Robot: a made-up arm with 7 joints.
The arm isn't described. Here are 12 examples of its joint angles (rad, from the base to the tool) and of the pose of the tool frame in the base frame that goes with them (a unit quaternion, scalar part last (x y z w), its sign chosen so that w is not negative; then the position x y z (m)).
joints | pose
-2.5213 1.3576 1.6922 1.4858 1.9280 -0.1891 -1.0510 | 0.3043 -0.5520 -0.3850 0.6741 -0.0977 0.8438 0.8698
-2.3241 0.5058 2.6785 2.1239 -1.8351 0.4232 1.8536 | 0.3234 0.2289 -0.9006 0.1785 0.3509 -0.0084 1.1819
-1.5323 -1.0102 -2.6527 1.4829 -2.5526 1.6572 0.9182 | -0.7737 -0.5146 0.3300 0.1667 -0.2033 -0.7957 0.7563
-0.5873 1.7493 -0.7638 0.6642 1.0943 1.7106 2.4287 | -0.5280 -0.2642 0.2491 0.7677 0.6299 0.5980 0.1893
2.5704 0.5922 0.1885 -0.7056 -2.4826 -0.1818 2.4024 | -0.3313 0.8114 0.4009 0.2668 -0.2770 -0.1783 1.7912
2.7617 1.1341 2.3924 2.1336 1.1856 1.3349 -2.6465 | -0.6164 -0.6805 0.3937 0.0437 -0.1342 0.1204 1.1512
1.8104 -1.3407 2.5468 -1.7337 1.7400 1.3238 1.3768 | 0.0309 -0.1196 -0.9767 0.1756 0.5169 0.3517 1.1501
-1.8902 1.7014 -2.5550 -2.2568 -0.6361 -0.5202 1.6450 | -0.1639 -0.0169 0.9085 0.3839 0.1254 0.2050 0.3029
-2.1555 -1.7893 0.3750 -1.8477 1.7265 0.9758 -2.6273 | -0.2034 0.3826 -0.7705 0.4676 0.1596 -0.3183 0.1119
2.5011 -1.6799 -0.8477 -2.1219 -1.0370 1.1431 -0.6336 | -0.4225 -0.2290 -0.4736 0.7380 0.1148 0.4535 0.3260
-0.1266 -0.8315 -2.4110 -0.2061 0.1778 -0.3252 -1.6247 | -0.5492 0.5484 0.4945 0.3913 -0.7127 -0.1756 1.5915
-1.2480 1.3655 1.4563 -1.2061 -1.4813 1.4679 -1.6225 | -0.4277 0.3133 -0.7830 0.3254 -0.1221 0.9144 0.8189
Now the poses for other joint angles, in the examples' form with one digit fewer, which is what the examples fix.
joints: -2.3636 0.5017 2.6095 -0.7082 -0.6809 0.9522 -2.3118
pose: 0.004 0.839 -0.180 0.514 -0.590 0.463 1.524
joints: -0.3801 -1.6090 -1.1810 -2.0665 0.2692 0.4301 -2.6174
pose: -0.594 -0.386 0.539 0.456 -0.120 -0.586 0.536
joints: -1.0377 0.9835 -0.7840 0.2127 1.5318 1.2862 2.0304
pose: -0.105 -0.719 -0.299 0.618 0.543 0.918 1.108
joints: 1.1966 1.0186 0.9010 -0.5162 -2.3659 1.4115 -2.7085
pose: 0.049 -0.784 -0.277 0.553 0.550 -0.641 1.331
